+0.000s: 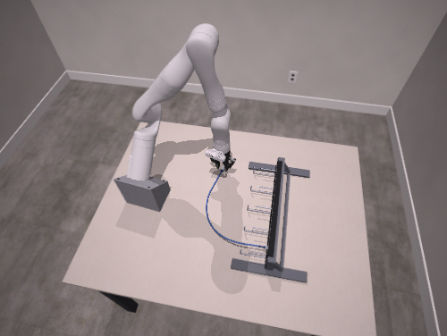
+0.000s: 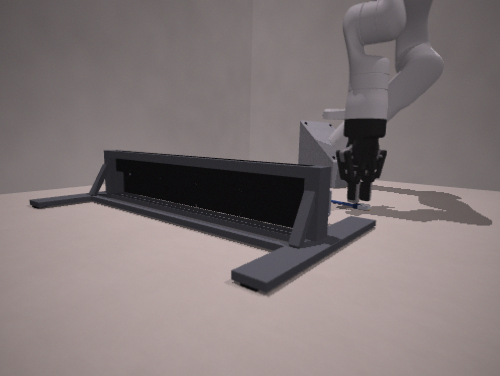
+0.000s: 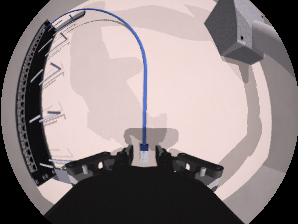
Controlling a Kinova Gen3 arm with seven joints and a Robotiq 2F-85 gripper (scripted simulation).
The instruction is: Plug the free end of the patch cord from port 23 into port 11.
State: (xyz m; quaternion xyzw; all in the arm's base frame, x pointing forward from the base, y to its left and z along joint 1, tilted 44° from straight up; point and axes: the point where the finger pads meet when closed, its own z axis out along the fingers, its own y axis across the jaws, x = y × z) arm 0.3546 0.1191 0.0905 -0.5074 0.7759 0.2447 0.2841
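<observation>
Right now my hand is 10 mm to the right of the plug and 30 mm above it.
</observation>
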